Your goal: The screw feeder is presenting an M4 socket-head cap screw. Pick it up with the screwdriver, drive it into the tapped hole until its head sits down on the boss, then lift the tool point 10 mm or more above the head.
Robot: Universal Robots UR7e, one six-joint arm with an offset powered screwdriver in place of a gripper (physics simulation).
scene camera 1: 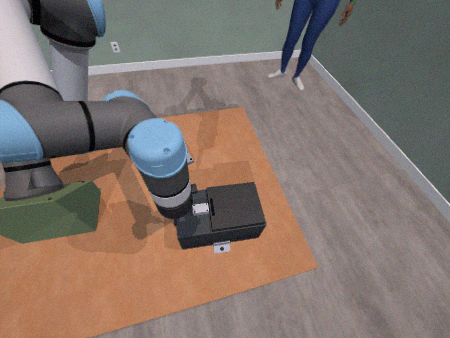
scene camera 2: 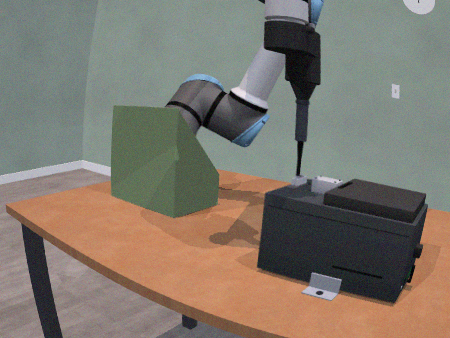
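The screwdriver (scene camera 2: 299,174) points straight down, its thin black bit at the small light pick-up block (scene camera 2: 299,181) on top of the dark screw feeder (scene camera 1: 240,234) (scene camera 2: 305,240). The bit's end meets the top of that block or stands right at it. In scene camera 1 the arm's wrist (scene camera 1: 159,145) hides the tool and the block. The screw is too small or hidden, so whether it is on the bit cannot be told. A green block (scene camera 1: 55,220) (scene camera 2: 145,160) with a sloped side stands on the table; the tapped hole and boss cannot be made out clearly.
The feeder has a raised black lid (scene camera 1: 235,206) (scene camera 2: 377,199), a white plate (scene camera 1: 200,208) (scene camera 2: 326,185) and a metal foot bracket (scene camera 1: 222,247) (scene camera 2: 322,289). The wooden table (scene camera 1: 200,285) (scene camera 2: 165,265) carries both. A person's legs (scene camera 1: 303,32) show on the floor beyond the table.
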